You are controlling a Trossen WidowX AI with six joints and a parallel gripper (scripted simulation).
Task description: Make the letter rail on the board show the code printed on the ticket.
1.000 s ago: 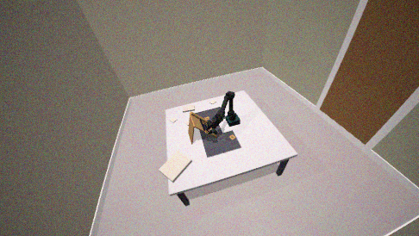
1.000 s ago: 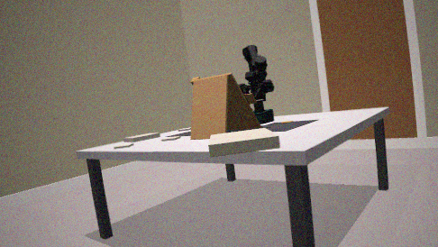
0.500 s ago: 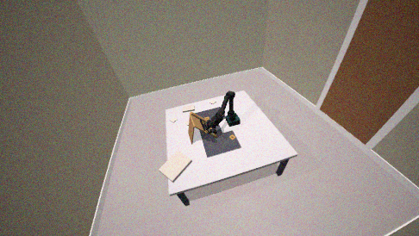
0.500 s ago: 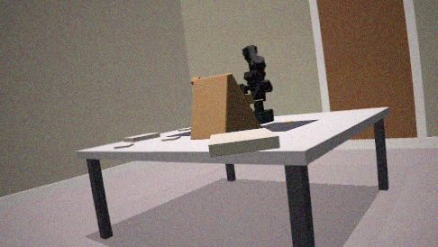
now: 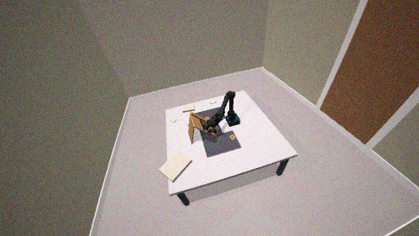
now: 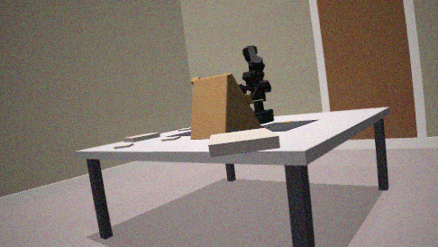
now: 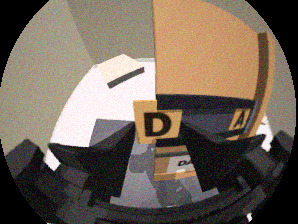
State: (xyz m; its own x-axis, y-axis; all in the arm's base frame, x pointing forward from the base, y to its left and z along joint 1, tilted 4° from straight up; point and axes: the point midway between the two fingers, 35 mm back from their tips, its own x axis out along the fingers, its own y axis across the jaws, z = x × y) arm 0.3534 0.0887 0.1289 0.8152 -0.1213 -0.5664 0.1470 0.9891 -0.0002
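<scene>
Right now my gripper tip is 70 mm past the white ticket, 60 mm to the left of it and 80 mm above it. Round my gripper tip: cream book (440 mm ahead, 130 mm to the left, 130 mm below); then orange letter tile (right at my gripper tip); then dark mat (190 mm behind, 130 mm to the right, 150 mm below).
</scene>
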